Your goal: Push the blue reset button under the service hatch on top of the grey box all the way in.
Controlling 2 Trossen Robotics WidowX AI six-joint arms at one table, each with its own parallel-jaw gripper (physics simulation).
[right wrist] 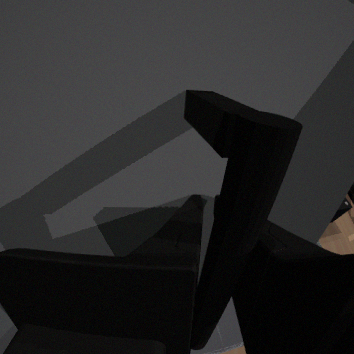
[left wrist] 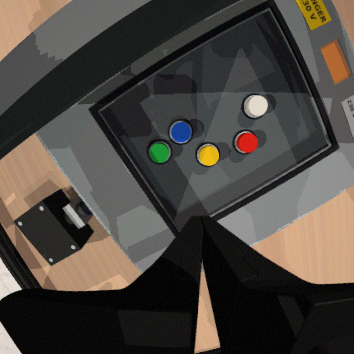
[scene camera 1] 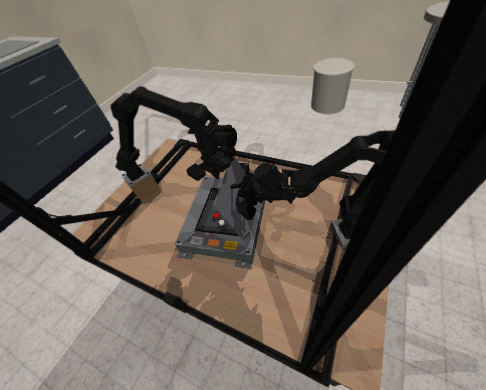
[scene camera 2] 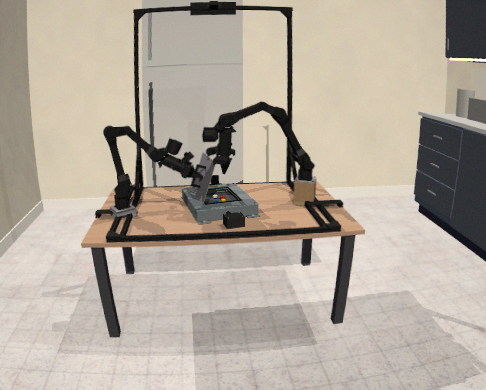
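Note:
The grey box (scene camera 1: 243, 248) (scene camera 2: 241, 210) (left wrist: 140, 225) sits mid-table. Its hatch (scene camera 1: 230, 186) (scene camera 2: 204, 182) (right wrist: 105, 70) is tilted up, leaving the recessed panel open. My right gripper (scene camera 1: 245, 203) (scene camera 2: 196, 174) (right wrist: 206, 203) is shut on the hatch's black handle (right wrist: 242, 140) and holds the hatch raised. In the left wrist view the blue button (left wrist: 180, 131) sits between a green button (left wrist: 159, 152) and a yellow button (left wrist: 208, 154). A red button (left wrist: 246, 142) (scene camera 1: 216, 215) and a white button (left wrist: 255, 105) (scene camera 1: 221, 223) lie further along. My left gripper (scene camera 1: 220, 172) (scene camera 2: 227, 167) (left wrist: 199, 223) is shut and empty, above the panel's edge.
A small black block (scene camera 2: 234, 219) (left wrist: 53, 232) lies on the table beside the box. A tan block (scene camera 1: 146, 187) (scene camera 2: 304, 192) carries the left arm's base. Black frame rails (scene camera 1: 125, 278) (scene camera 2: 222, 234) run along the table edges. Warning labels (scene camera 1: 231, 244) mark the box's front.

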